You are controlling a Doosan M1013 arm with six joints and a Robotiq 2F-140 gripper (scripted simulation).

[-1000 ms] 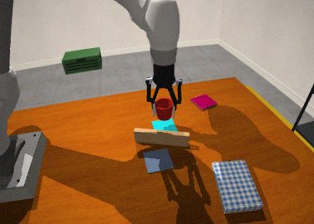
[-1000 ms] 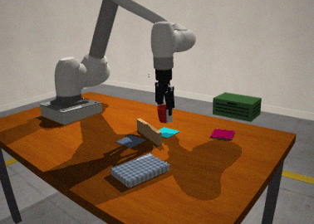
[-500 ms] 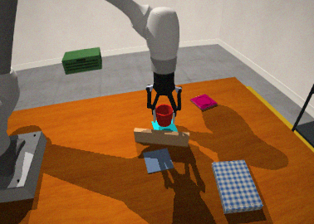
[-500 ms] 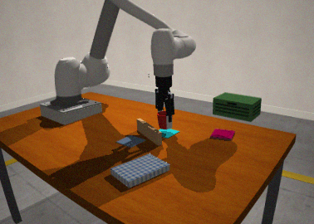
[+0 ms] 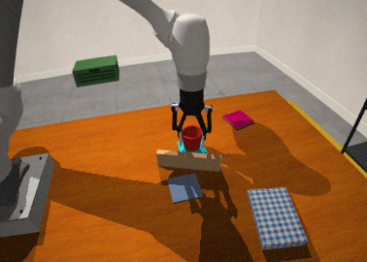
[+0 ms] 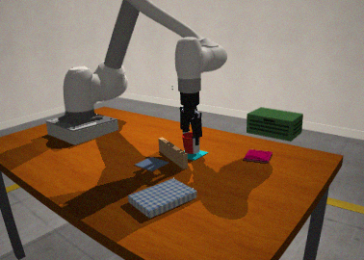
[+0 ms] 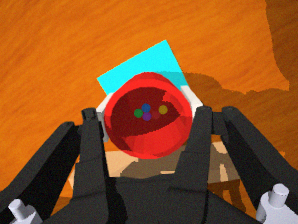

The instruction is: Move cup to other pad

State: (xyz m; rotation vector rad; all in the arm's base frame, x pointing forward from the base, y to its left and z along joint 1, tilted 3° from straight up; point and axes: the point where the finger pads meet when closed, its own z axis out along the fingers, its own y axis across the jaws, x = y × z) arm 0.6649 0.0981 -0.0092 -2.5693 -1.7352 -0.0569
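The red cup is 20 mm below my hand. Also, from my hand: magenta flat block 240 mm ahead, 130 mm to the left, 50 mm below; then pad 170 mm to the right, 70 mm behind, 60 mm below; then wooden rail 80 mm to the right, 30 mm below, 30 mm behind.
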